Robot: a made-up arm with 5 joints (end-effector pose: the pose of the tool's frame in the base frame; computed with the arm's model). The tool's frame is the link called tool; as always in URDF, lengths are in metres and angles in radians. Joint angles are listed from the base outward.
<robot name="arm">
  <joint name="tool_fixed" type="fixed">
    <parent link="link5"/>
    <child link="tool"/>
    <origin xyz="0 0 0" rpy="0 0 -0.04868"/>
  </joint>
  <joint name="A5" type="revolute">
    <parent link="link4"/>
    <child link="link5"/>
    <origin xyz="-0.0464 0 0.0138" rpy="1.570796 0 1.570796"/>
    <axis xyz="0 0 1"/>
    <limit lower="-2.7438" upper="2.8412"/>
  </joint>
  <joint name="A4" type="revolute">
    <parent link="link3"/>
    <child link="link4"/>
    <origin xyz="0.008 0.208 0" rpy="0 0 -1.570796"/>
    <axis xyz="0 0 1"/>
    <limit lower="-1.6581" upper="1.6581"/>
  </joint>
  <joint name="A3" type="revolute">
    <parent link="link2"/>
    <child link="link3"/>
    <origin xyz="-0.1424 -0.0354 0" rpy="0 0 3.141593"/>
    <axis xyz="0 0 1"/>
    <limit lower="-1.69" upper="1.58"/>
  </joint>
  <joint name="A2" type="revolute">
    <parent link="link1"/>
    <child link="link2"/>
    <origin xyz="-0.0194 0.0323 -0.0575" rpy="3.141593 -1.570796 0"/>
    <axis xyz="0 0 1"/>
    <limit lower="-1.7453" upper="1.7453"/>
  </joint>
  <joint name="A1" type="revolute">
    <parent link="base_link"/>
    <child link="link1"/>
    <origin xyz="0.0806 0 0.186" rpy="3.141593 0 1.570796"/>
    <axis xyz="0 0 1"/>
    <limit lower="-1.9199" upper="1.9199"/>
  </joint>
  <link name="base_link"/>
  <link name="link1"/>
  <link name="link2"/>
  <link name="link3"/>
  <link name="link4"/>
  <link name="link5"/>
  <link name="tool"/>
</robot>
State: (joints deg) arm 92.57 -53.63 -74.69 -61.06 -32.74
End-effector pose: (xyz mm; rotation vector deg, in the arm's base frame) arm 85.9 242.4 507.1 46.21 85.03 -102.57
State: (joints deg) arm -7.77 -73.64 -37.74 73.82 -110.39
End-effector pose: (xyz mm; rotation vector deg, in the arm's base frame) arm -58.2 -24.6 536.6 120.67 -68.34 -54.33
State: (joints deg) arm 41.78 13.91 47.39 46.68 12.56
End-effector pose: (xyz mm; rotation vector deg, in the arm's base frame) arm 221.1 -133.1 150.5 7.92 16.40 -31.74
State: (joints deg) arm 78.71 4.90 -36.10 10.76 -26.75
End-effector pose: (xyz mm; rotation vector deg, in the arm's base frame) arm 133.3 -292.3 513.2 -51.10 -111.69 -69.12
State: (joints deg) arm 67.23 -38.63 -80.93 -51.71 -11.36
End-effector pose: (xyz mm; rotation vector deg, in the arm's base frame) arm 4.1 167.8 560.9 47.11 94.33 -58.99
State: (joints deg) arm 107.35 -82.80 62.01 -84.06 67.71
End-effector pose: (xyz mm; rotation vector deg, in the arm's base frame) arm 52.8 -70.1 422.6 165.60 11.19 -7.83
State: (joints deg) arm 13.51 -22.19 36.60 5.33 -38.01
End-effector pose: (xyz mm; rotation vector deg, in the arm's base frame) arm 330.6 -65.8 329.0 17.14 -70.61 -47.13
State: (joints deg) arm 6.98 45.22 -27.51 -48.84 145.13
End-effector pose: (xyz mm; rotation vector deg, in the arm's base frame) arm 475.6 -54.0 287.0 -135.49 -37.17 73.34
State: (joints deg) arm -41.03 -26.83 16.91 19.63 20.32
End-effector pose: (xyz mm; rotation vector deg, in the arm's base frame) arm 272.0 159.1 422.4 16.98 -81.62 48.34
